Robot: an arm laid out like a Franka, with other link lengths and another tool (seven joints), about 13 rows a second.
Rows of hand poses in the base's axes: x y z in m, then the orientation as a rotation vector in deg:
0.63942, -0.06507, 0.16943, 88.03, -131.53, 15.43
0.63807, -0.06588, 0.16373, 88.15, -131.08, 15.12
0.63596, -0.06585, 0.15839, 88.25, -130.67, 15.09
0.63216, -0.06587, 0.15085, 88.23, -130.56, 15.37
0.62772, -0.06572, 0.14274, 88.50, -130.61, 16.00
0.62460, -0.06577, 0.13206, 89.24, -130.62, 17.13
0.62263, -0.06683, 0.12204, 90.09, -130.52, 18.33
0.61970, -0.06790, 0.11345, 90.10, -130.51, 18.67
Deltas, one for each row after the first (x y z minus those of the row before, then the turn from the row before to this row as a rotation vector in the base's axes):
-0.00135, -0.00081, -0.00570, 0.00, 0.43, 0.17
-0.00211, 0.00003, -0.00534, -0.13, 0.28, 0.19
-0.00380, -0.00002, -0.00754, -0.21, -0.04, 0.06
-0.00444, 0.00015, -0.00811, -0.20, -0.41, 0.24
-0.00312, -0.00005, -0.01068, -0.29, -0.77, 0.62
-0.00197, -0.00106, -0.01002, -0.32, -0.77, 0.73
-0.00293, -0.00107, -0.00859, -0.17, -0.16, 0.06

